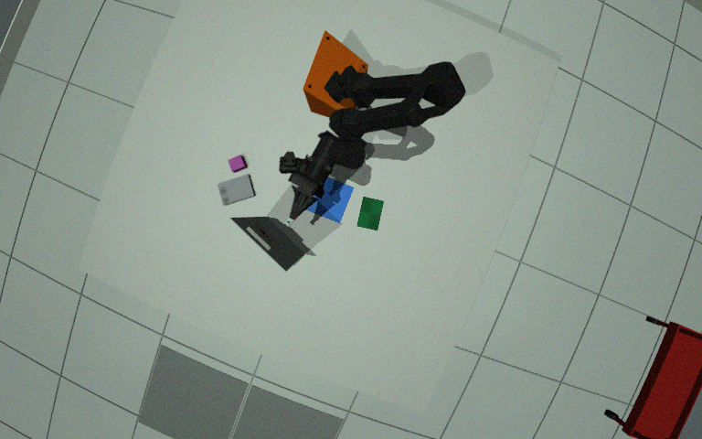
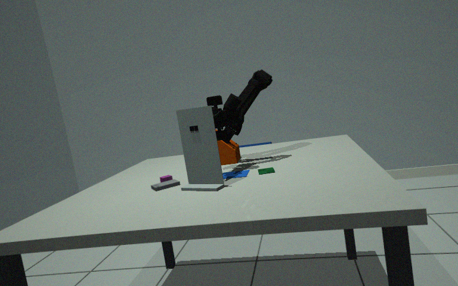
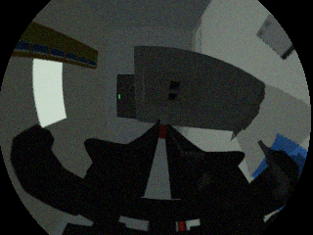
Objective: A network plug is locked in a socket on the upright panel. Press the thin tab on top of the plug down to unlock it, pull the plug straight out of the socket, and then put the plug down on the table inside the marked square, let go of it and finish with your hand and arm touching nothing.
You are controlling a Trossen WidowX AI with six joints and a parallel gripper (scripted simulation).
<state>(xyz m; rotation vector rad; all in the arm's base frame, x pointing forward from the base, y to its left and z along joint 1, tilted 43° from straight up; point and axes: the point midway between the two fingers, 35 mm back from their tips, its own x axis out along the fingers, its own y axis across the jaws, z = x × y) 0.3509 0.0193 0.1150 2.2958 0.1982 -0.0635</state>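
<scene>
Now: the blue marked square 250 mm below my gripper tip, 90 mm behind it and 30 mm to the left of it. The rest, counted from my gripper tip: network plug (right at my gripper tip); then green flat patch (250 mm below, 170 mm to the left, 110 mm behind); then grey upright panel (110 mm below, 90 mm ahead, 40 mm to the right).
</scene>
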